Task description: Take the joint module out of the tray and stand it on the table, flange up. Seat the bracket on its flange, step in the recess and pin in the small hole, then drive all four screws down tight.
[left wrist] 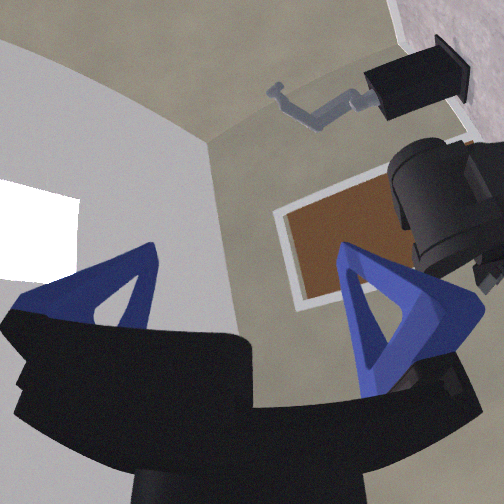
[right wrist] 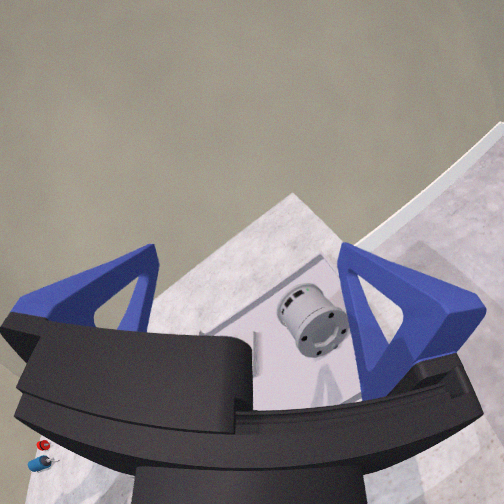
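Note:
The joint module [right wrist: 314, 320], a short grey cylinder with a holed flange face, lies tilted in the pale tray [right wrist: 295, 350] in the right wrist view. My right gripper [right wrist: 247, 280] is open and empty, well above the tray, with the module between its blue fingers in the picture. My left gripper [left wrist: 247, 280] is open and empty and points away from the table at walls. The bracket and the four screws are not in view. A small red piece [right wrist: 43, 444] and a blue-handled tool [right wrist: 40, 463] lie at the lower left of the right wrist view.
A black cylindrical arm joint [left wrist: 445, 205] hangs close at the right of the left wrist view. Beyond it are a black wall box [left wrist: 417, 80] with a grey jointed arm [left wrist: 320, 107] and a brown framed panel [left wrist: 345, 235]. The table edge [right wrist: 430, 195] runs diagonally behind the tray.

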